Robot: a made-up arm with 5 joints.
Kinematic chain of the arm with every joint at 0, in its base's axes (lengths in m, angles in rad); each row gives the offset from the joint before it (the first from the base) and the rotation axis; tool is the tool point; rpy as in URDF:
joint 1: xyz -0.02 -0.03 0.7 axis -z
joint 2: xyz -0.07 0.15 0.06 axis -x
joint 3: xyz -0.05 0 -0.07 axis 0.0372 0.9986 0.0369
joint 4: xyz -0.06 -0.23 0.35 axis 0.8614 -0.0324 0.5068
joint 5: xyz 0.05 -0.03 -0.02 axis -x
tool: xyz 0.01 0.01 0.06 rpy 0 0 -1.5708
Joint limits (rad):
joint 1: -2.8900..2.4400
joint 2: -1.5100..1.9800
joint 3: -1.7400..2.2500
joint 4: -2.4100..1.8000
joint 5: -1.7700..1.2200
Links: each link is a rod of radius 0.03 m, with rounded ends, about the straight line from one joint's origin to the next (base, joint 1, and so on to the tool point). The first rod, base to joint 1, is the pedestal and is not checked.
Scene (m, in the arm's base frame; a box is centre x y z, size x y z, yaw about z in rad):
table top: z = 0
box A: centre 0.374 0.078 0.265 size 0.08 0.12 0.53 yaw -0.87
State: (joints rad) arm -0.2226 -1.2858 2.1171 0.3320 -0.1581
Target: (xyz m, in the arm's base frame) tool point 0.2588 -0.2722 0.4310
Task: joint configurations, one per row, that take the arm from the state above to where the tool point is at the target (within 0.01 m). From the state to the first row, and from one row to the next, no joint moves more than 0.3 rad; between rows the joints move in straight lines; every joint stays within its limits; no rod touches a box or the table.
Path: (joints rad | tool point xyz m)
1: 0.0082 -1.0851 2.1057 0.2558 -0.1082 | 0.1864 0.2605 0.4062
2: 0.2389 -0.8843 2.0943 0.1795 -0.0583 | 0.2341 0.1316 0.3897
3: 0.4697 -0.6836 2.0828 0.1033 -0.0084 | 0.2337 -0.0002 0.3890
4: 0.7004 -0.4829 2.0714 0.0271 0.0415 | 0.1891 -0.1171 0.4034
5: 0.9260 -0.6656 2.0451 0.0391 -0.0429 | 0.2128 -0.1320 0.3976
6: 1.1516 -0.8483 2.0188 0.0510 -0.1274 | 0.2372 -0.1629 0.4005
7: 1.3773 -1.0310 1.9924 0.0630 -0.2119 | 0.2549 -0.2105 0.4118
8: 1.6029 -1.2137 1.9661 0.0750 -0.2963 | 0.2588 -0.2722 0.4310

